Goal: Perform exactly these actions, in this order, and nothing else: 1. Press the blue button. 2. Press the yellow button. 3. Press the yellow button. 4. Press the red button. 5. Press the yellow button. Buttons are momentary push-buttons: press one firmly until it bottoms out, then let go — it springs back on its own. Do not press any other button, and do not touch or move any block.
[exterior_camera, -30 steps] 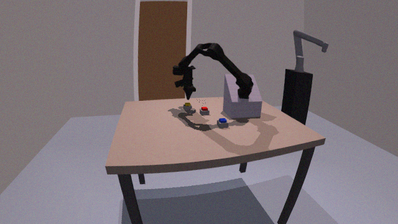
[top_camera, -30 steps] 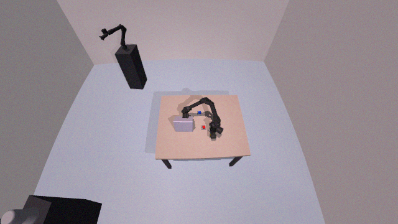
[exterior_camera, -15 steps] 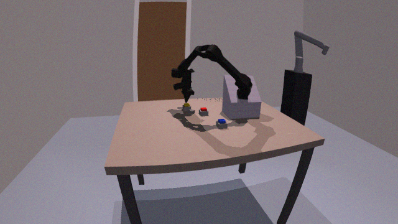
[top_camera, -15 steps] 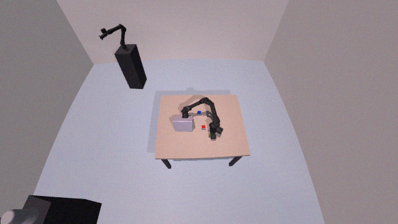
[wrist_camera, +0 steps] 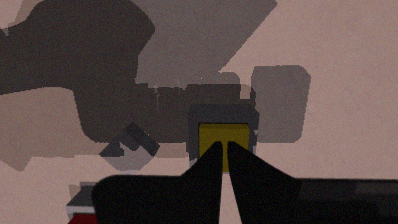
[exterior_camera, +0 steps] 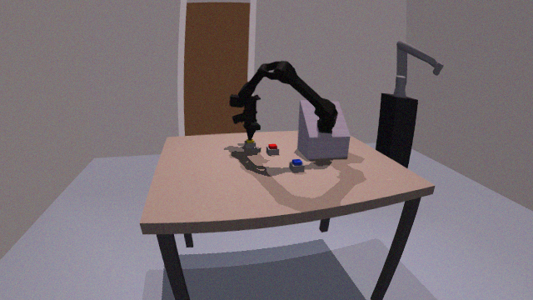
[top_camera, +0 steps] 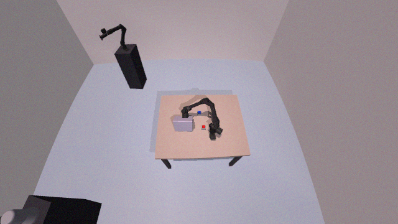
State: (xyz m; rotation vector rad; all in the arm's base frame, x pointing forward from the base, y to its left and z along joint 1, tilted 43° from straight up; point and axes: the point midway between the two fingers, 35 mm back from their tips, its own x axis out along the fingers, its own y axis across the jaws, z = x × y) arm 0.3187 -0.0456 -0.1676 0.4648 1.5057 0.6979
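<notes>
The yellow button is 10 mm below my gripper tip. Round my gripper tip: blue button (300 mm to the left, 160 mm behind); red button (100 mm to the left, 100 mm behind); small grey block (70 mm to the left, 30 mm behind, 20 mm below).
</notes>
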